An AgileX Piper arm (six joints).
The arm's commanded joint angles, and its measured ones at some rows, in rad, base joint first. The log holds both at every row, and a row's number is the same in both.
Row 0, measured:
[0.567 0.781 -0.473 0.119 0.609 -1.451]
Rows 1 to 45, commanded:
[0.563 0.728 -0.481 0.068 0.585 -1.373]
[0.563 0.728 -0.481 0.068 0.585 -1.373]
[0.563 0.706 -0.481 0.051 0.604 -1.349]
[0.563 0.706 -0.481 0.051 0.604 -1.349]
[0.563 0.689 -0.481 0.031 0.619 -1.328]
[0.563 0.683 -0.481 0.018 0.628 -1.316]
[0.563 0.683 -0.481 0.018 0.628 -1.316]
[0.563 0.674 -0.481 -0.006 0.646 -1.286]
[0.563 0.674 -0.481 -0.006 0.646 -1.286]
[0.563 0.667 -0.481 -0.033 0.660 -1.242]
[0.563 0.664 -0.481 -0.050 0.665 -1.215]
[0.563 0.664 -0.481 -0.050 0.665 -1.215]
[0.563 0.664 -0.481 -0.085 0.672 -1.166]
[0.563 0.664 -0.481 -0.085 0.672 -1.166]
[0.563 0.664 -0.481 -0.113 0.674 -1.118]
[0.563 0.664 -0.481 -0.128 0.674 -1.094]
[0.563 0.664 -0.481 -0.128 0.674 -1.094]
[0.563 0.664 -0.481 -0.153 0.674 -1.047]
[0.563 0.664 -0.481 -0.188 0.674 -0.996]
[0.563 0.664 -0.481 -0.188 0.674 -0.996]
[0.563 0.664 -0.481 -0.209 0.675 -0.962]
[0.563 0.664 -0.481 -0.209 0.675 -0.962]
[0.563 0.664 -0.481 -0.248 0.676 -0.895]
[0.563 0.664 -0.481 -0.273 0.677 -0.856]
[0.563 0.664 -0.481 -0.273 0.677 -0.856]
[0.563 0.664 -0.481 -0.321 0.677 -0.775]
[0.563 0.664 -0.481 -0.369 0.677 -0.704]
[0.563 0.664 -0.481 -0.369 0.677 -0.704]
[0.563 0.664 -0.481 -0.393 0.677 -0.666]
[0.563 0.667 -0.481 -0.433 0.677 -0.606]
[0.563 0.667 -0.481 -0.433 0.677 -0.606]
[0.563 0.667 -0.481 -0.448 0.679 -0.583]
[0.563 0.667 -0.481 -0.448 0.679 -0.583]
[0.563 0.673 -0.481 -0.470 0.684 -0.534]
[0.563 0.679 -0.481 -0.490 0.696 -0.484]
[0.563 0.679 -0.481 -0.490 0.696 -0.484]
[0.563 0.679 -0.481 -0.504 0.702 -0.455]
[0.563 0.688 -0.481 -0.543 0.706 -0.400]
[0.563 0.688 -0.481 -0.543 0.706 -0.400]
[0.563 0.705 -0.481 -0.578 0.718 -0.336]
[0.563 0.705 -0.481 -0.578 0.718 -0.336]
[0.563 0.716 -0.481 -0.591 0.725 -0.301]
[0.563 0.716 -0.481 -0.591 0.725 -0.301]
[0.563 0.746 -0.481 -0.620 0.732 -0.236]
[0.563 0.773 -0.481 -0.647 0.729 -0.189]
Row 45, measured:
[0.567 0.749 -0.472 -0.555 0.760 -0.268]
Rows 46 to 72, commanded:
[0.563 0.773 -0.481 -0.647 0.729 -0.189]
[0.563 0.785 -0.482 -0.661 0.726 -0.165]
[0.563 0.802 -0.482 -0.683 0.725 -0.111]
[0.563 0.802 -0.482 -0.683 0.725 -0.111]
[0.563 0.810 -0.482 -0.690 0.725 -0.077]
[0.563 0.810 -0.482 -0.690 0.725 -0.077]
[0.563 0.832 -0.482 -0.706 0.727 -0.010]
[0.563 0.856 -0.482 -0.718 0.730 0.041]
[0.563 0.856 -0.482 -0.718 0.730 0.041]
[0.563 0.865 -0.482 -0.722 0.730 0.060]
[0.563 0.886 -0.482 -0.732 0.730 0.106]
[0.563 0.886 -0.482 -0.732 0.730 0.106]
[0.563 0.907 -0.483 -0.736 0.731 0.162]
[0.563 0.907 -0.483 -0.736 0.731 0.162]
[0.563 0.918 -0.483 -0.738 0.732 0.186]
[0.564 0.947 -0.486 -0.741 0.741 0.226]
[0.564 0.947 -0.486 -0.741 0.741 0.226]
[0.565 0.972 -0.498 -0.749 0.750 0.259]
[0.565 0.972 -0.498 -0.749 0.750 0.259]
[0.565 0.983 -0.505 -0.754 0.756 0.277]
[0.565 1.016 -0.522 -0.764 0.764 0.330]
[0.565 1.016 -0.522 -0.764 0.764 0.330]
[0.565 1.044 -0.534 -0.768 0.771 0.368]
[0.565 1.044 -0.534 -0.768 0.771 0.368]
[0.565 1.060 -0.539 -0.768 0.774 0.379]
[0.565 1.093 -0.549 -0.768 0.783 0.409]
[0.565 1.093 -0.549 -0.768 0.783 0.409]
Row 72, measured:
[0.567 1.061 -0.523 -0.700 0.765 0.365]
